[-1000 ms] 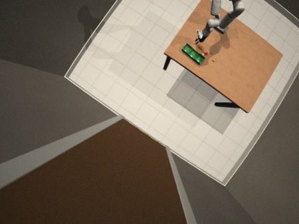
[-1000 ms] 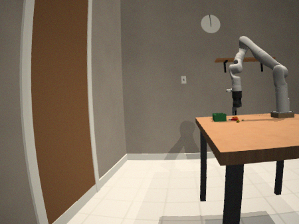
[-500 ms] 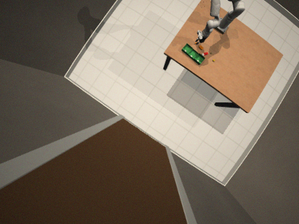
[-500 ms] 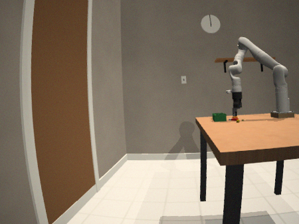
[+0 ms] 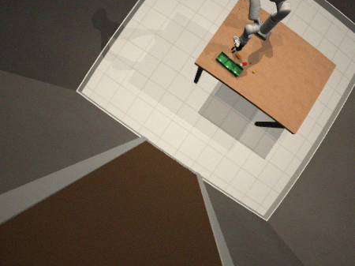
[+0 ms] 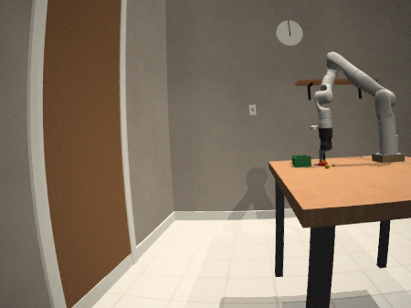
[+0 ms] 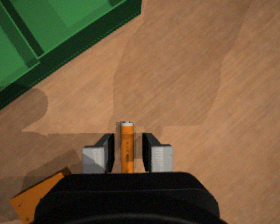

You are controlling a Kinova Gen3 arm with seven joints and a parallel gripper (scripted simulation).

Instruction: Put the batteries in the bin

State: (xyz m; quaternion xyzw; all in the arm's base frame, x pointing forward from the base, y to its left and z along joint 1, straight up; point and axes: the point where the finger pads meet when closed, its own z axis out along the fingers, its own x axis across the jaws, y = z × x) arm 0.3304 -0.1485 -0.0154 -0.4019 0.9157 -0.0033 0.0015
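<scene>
My hand is 2 cm above the orange cylindrical battery. The rest, counted from my hand: green bin strip: 13 cm ahead, 4 cm to the left; then orange nine-volt battery: 8 cm to the left, 2 cm ahead, 1 cm below; then red thing: 14 cm to the left, 6 cm ahead, 2 cm below.
</scene>
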